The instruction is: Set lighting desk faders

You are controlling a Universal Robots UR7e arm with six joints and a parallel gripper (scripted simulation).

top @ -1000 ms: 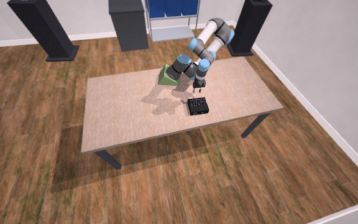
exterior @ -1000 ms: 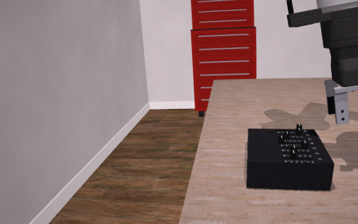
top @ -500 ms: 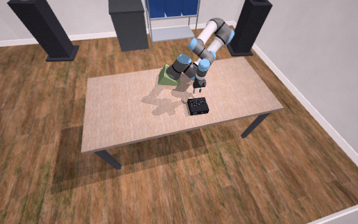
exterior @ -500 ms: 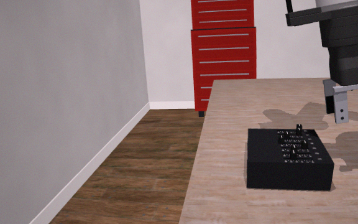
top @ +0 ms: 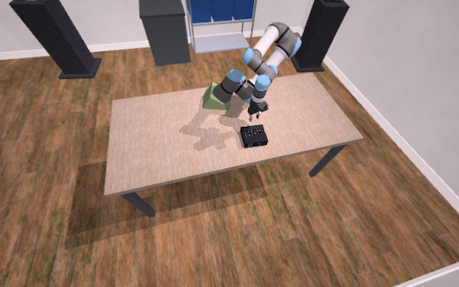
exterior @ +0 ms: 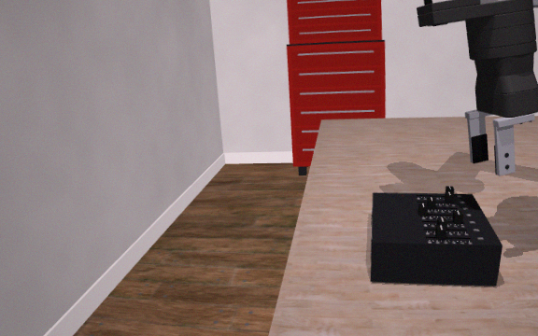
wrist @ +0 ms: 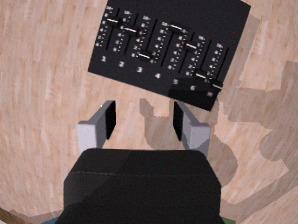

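Now: the channel 2 fader 7 cm below my hand, 6 cm ahead of it and 4 cm to the left of it. Also, from my hand: channel 1 fader: 7 cm below, 6 cm to the left, 6 cm ahead; then channel 3 cap: 7 cm below, 4 cm ahead, 2 cm to the left.
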